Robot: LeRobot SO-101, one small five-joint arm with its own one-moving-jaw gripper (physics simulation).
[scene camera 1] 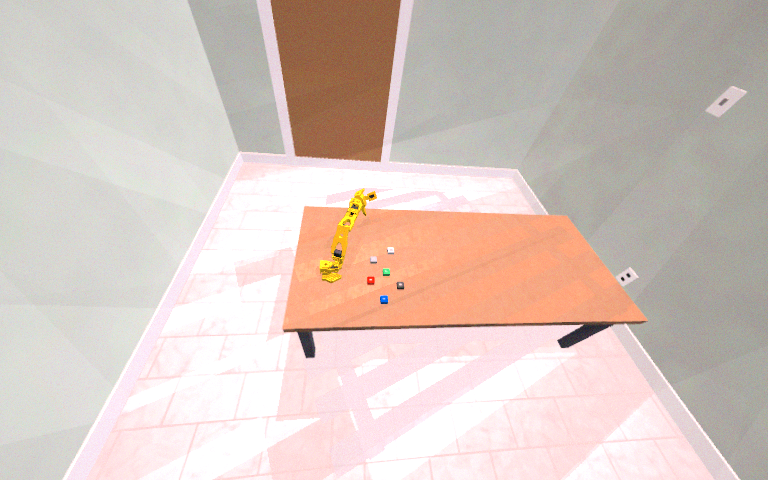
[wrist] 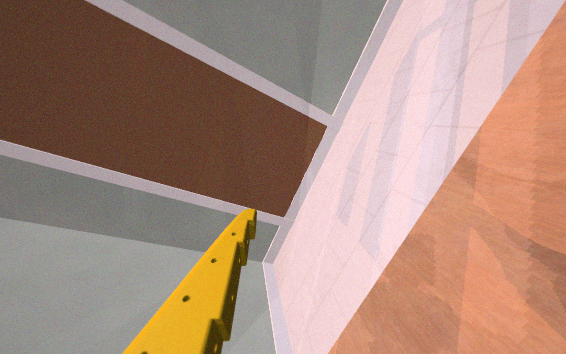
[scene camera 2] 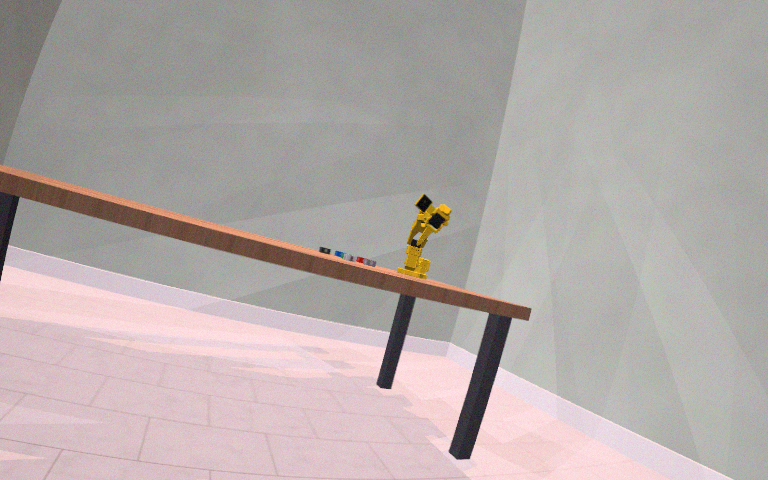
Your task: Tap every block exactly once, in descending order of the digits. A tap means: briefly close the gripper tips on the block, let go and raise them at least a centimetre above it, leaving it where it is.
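Six small blocks lie apart on the table: white (scene camera 1: 390, 250), light grey (scene camera 1: 373, 259), green (scene camera 1: 386, 272), red (scene camera 1: 370, 280) (scene camera 2: 360, 259), dark grey (scene camera 1: 400, 285) (scene camera 2: 324, 250) and blue (scene camera 1: 384, 299) (scene camera 2: 338, 254). Their digits are too small to read. My gripper (scene camera 1: 364, 203) is fully open and empty, raised high near the table's back left edge, away from the blocks. In the wrist view one notched yellow jaw shows; the moving jaw is out of the picture. The blocks do not show in that view.
The wooden table (scene camera 1: 498, 266) (scene camera 2: 226, 240) (wrist: 500, 240) carries the arm's yellow base (scene camera 1: 330, 276) (scene camera 2: 412, 272) left of the blocks in scene camera 1. A brown door (scene camera 1: 336, 79) (wrist: 165, 110) stands in the wall beyond the table.
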